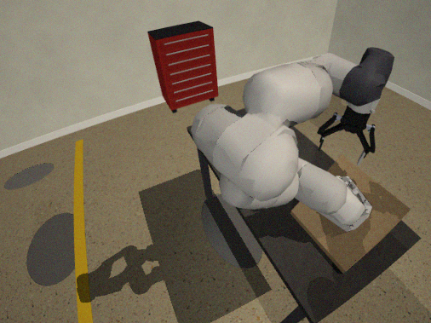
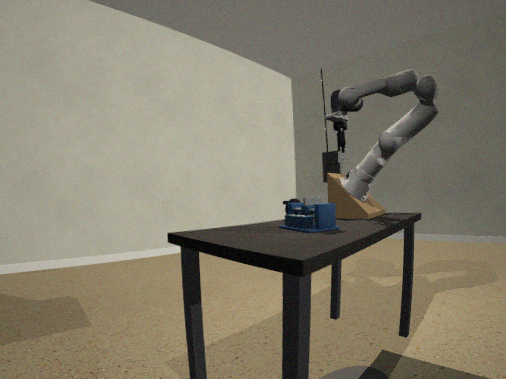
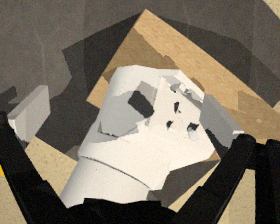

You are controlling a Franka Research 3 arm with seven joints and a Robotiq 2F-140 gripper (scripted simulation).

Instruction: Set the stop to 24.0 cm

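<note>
The handwheel grip is 39 cm ahead of my hand, 21 cm below it and 10 cm to the right of it.
</note>
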